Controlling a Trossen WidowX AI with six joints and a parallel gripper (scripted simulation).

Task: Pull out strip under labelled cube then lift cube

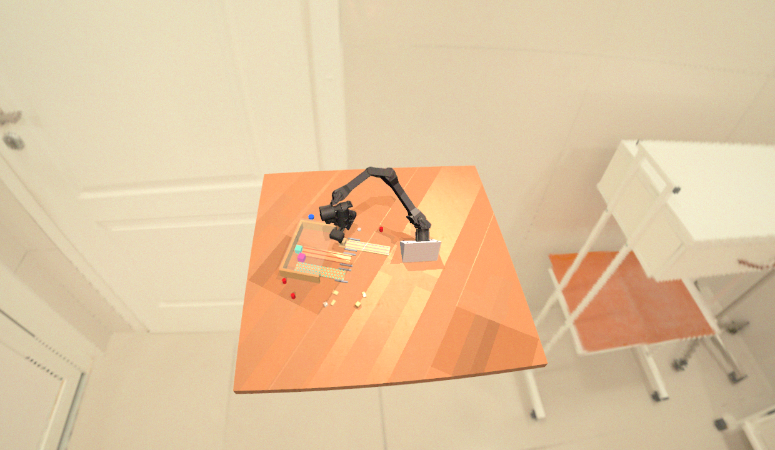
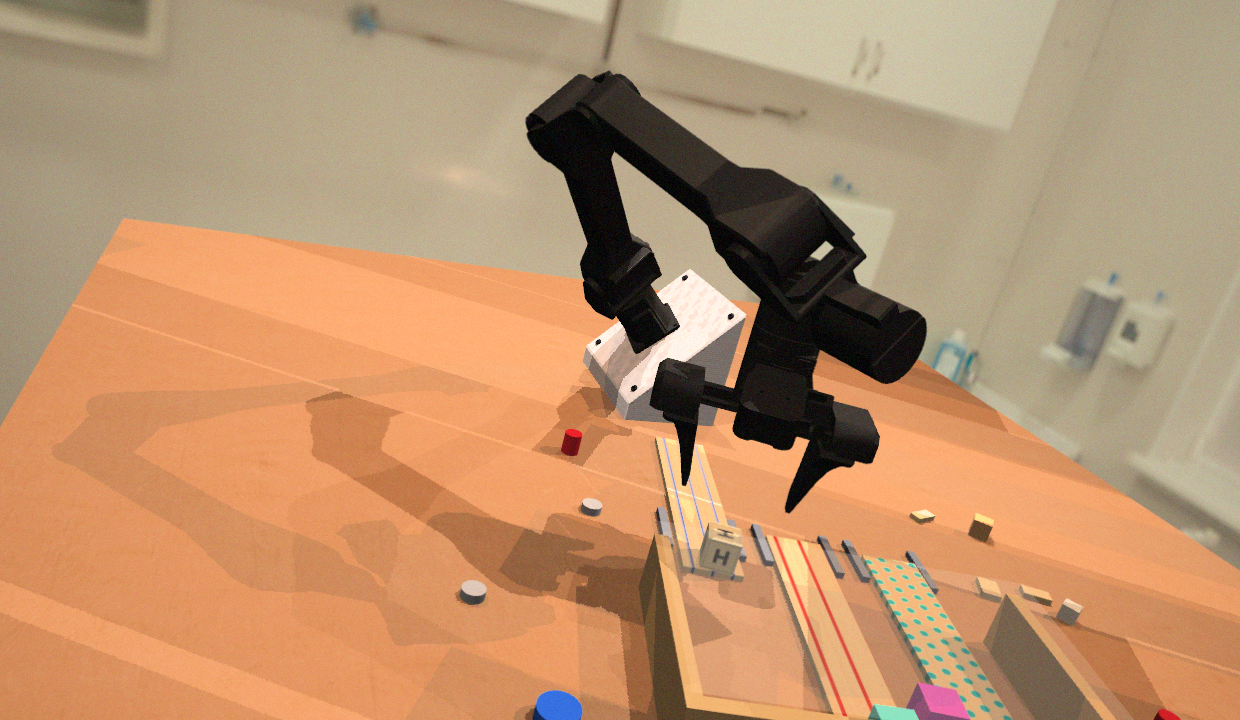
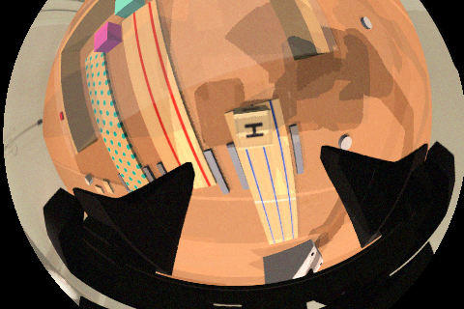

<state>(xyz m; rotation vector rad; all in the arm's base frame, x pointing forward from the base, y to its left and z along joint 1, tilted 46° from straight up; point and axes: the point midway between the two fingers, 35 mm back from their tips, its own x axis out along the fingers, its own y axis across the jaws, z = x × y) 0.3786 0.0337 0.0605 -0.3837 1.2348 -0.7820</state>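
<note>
The cube lies 5 cm below my gripper tip and 1 cm ahead of it. Round my gripper tip: strip: 10 cm behind, 6 cm below, 1 cm to the left; then blue disc: 20 cm ahead, 18 cm to the right, 6 cm below.
</note>
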